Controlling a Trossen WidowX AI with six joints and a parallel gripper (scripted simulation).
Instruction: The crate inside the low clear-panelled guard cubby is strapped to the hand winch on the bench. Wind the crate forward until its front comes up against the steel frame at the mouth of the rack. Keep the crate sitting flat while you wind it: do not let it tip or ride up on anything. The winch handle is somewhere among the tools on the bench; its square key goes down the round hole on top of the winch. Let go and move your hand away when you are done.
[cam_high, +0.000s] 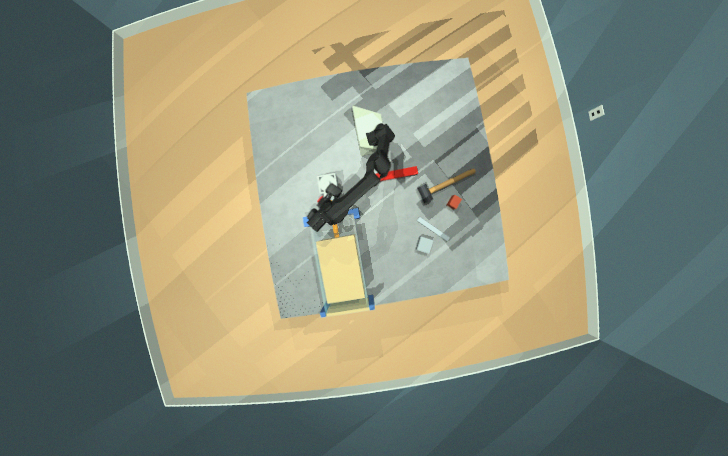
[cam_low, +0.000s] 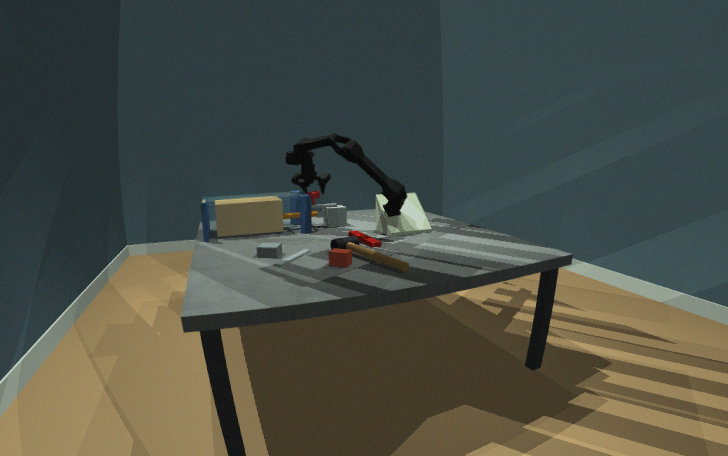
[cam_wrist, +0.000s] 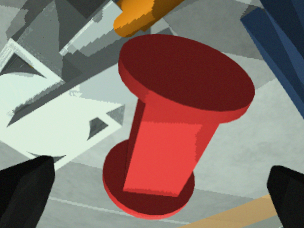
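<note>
The red spool-shaped handle grip is 1 cm ahead of my gripper tip, 1 cm to the left of it and 2 cm below it. Also, from my gripper tip: clear-panelled cubby (32 cm ahead, 4 cm below); then winch handle (2 cm behind, 2 cm to the left, 5 cm below); then grey winch (10 cm behind, 4 cm to the left, 12 cm below).
</note>
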